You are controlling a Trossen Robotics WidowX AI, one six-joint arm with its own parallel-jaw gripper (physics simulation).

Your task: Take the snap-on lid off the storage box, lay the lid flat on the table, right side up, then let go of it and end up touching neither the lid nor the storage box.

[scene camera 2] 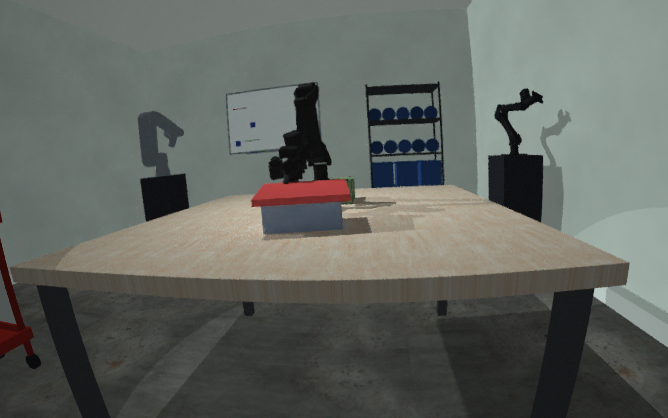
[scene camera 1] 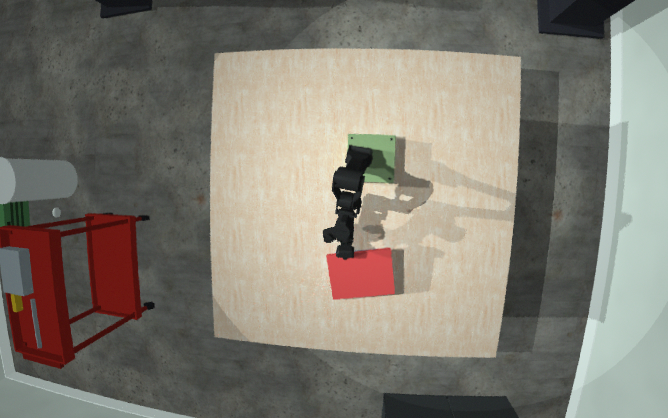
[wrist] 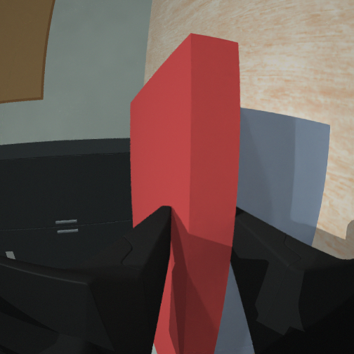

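Note:
The storage box (scene camera 2: 302, 218) (wrist: 272, 165) is blue-grey and stands on the wooden table (scene camera 1: 270, 125) (scene camera 2: 200, 255). Its red lid (scene camera 1: 362, 276) (scene camera 2: 302, 192) (wrist: 160, 150) lies over it, with the side by the arm slightly raised and the far side down on the box. My gripper (scene camera 1: 345, 255) (scene camera 2: 288, 181) (wrist: 198, 215) is shut on the lid's near edge, one finger over the red top and the other below the rim beside the box wall. The fingertips are small and dark in both scene views.
A green block (scene camera 1: 381, 144) (scene camera 2: 352, 191) stands behind the box, partly under the arm. A red cart (scene camera 1: 112, 270) stands on the floor left of the table. A shelf rack (scene camera 2: 402, 90) and a second arm on a black pedestal (scene camera 2: 515, 182) are in the background.

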